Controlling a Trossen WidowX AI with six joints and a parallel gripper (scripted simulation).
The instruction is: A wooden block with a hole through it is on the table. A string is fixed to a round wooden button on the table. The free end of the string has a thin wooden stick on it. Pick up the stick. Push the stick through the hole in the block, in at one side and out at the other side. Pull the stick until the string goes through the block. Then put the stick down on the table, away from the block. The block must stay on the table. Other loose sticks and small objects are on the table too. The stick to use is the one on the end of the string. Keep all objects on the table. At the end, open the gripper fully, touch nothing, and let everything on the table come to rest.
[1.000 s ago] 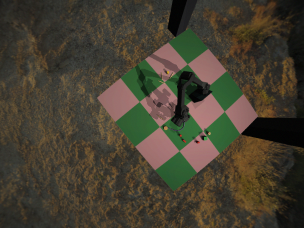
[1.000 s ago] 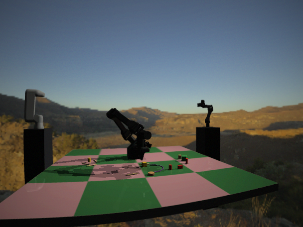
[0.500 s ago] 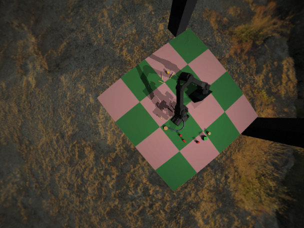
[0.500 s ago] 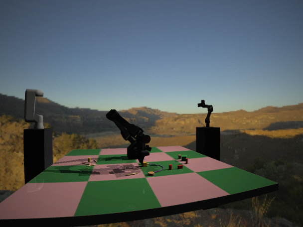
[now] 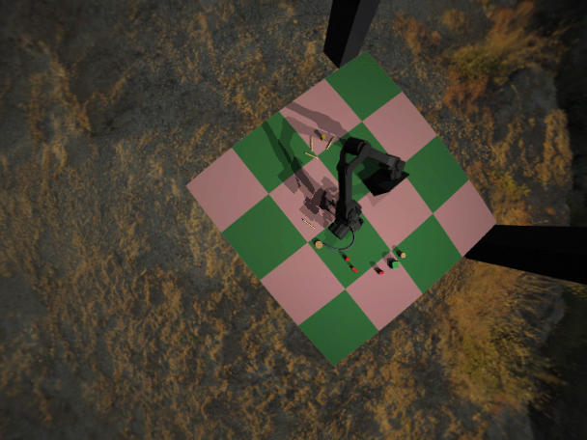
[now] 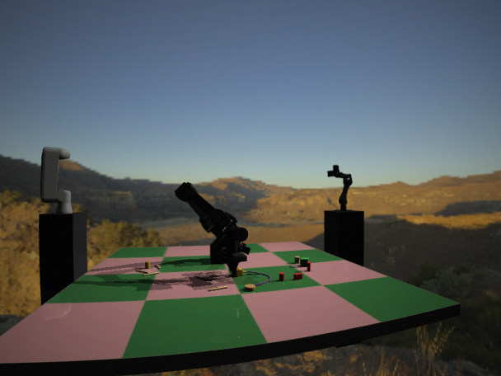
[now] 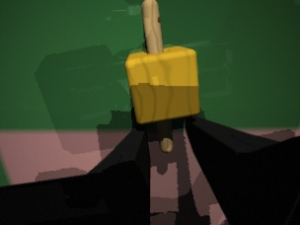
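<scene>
Now: gripper tip 30 mm to the right of the yellow wooden block. The rest, counted from my gripper tip: stick (40 mm to the left, 10 mm behind); then red cylinder (190 mm to the left, 100 mm ahead); then round wooden button (180 mm ahead, 40 mm to the left).
</scene>
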